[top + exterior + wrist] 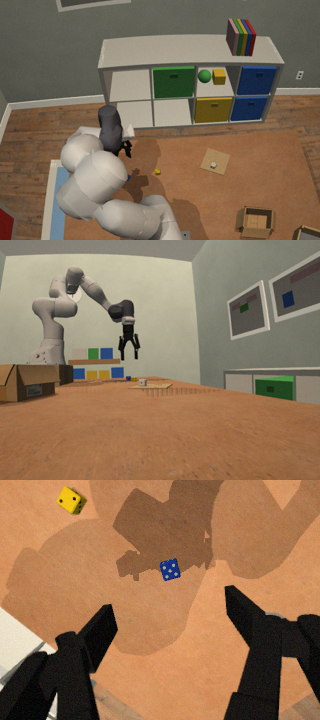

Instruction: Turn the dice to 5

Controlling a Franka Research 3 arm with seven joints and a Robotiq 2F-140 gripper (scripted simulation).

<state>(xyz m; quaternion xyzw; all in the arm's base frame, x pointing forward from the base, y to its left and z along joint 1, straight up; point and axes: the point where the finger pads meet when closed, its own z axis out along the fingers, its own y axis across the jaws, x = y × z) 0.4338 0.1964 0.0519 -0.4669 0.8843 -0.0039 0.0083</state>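
My gripper is now 1 cm past the blue die, 1 cm to the left of it and 14 cm above it. Also, from my hand: tan mat (8 cm ahead, 49 cm to the right, 15 cm below); then yellow die (2 cm ahead, 17 cm to the right, 14 cm below); then white die (5 cm ahead, 47 cm to the right, 14 cm below).
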